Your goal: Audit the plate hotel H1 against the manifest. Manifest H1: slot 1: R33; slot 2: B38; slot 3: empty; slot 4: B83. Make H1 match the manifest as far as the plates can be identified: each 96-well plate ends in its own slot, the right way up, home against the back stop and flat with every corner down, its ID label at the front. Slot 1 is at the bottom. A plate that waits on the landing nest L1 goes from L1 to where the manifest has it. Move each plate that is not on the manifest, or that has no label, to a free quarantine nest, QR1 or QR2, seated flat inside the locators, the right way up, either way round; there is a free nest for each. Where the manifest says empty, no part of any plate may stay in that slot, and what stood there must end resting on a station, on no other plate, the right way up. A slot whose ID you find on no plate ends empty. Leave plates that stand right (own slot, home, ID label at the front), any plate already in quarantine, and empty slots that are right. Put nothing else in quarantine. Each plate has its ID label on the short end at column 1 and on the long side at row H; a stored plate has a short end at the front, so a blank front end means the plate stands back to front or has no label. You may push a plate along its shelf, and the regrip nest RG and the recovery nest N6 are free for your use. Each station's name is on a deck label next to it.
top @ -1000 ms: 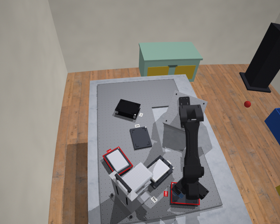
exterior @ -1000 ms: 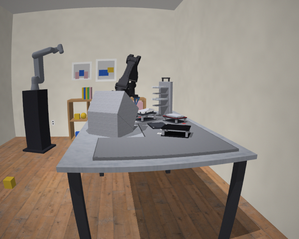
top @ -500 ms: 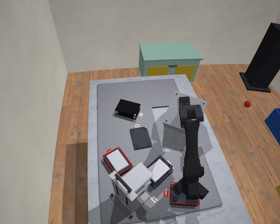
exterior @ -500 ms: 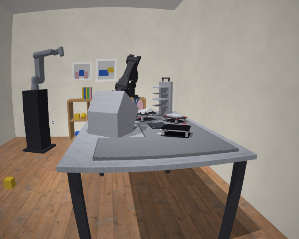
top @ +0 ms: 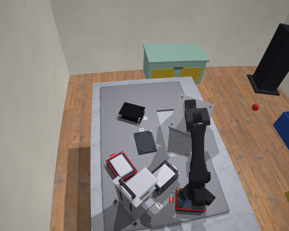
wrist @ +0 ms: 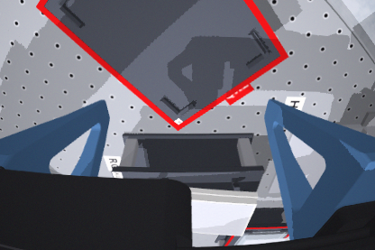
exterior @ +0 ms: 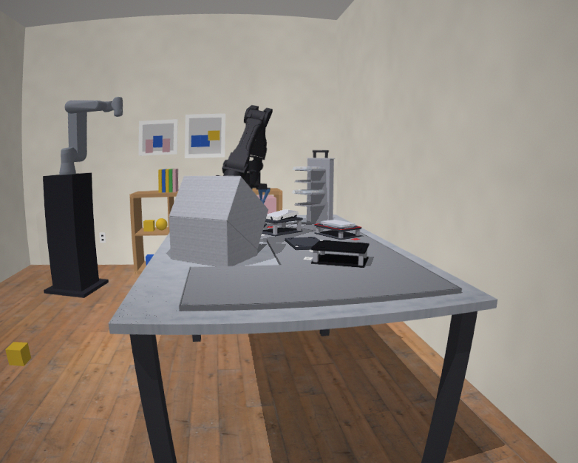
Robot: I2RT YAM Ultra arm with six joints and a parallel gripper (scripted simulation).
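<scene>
The white 96-well plate is 130 mm ahead of my hand, 110 mm to the right of it and 30 mm below it. From my hand the other things lie so: H1 deck label: 140 mm ahead, 40 mm to the left, 110 mm below; then regrip nest RG: 130 mm ahead, 120 mm to the right, 50 mm below; then quarantine nest QR2: 30 mm behind, 10 mm to the left, 70 mm below.
</scene>
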